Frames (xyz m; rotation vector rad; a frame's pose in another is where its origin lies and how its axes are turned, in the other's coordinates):
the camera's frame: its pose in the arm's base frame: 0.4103 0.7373 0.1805 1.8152 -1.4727 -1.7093
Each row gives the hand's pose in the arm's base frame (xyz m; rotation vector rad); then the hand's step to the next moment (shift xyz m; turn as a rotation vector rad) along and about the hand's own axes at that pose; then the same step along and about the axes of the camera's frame.
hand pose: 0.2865 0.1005 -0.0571 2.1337 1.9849 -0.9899
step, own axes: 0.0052 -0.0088 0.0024 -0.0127 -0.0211 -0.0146
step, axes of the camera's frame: -0.0013 0.0013 0.0103 -0.0123 0.0256 0.0034
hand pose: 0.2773 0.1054 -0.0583 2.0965 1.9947 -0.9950
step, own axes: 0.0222 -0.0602 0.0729 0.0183 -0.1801 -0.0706
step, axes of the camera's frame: 0.0499 0.0100 0.0827 -0.0998 0.1158 0.1199
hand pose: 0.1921 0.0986 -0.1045 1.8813 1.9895 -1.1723
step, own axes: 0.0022 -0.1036 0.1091 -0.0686 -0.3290 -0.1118
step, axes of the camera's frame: 0.0892 0.0679 0.1004 -0.1458 0.2835 0.1544
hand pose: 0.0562 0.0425 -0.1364 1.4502 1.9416 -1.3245
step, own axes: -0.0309 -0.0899 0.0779 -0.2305 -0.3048 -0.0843
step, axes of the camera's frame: 0.0661 0.0997 0.0282 -0.1356 0.3669 0.0113
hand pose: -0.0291 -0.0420 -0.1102 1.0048 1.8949 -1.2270
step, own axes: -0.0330 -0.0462 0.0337 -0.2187 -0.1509 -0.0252
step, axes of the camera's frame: 0.0223 0.0601 -0.0159 -0.0951 0.2359 -0.0810
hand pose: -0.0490 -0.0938 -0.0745 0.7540 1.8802 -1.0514
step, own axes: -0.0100 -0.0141 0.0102 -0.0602 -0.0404 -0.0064
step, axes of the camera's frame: 0.0067 0.0171 -0.0081 -0.0261 0.0639 -0.0230
